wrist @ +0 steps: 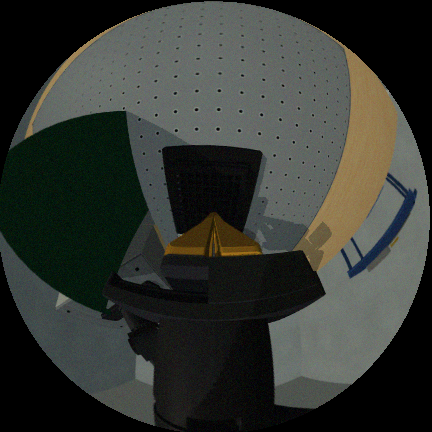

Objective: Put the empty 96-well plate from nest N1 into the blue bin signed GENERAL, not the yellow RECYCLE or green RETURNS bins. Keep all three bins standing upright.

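Frame: origin at the arm's base, x ahead, y left, z up, level; millimetres.
Seen in the pictures: gripper, fingertip midpoint: (213, 217).
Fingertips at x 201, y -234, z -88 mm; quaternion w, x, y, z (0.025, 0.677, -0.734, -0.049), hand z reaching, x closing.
Note:
Pixels of each thing's top centre, then the offset from my fingertips to it. "pt": a spot on its surface instead. Level surfaces: height alone.
- black rectangular block, middle of its top: (208, 210) 18 mm back, 8 mm left, 35 mm down
- large dark green panel, surface spot: (70, 200) pt 71 mm ahead, 112 mm left, 51 mm up
- perforated board, its level: 61 mm down
My gripper (213, 217) is shut, its two orange fingertips pressed together with no object between them. In the wrist view it stands over the near end of a black rectangular block (212, 175) with a faint grid of small wells on its top. The block lies on the grey perforated board; it is too dark to tell whether it is the 96-well plate, the nest or both. The fingers hide part of its near end, and I cannot tell the height between them. No bin sign is readable, and the blue GENERAL bin cannot be made out.
A large dark green panel (70, 200) covers the left side, close to the arm; I cannot tell what it belongs to. The perforated board (230, 65) has a light wooden edge (372, 110) at right. Beyond it is a blue frame (382, 245). A grey bracket (142, 267) shows lower left.

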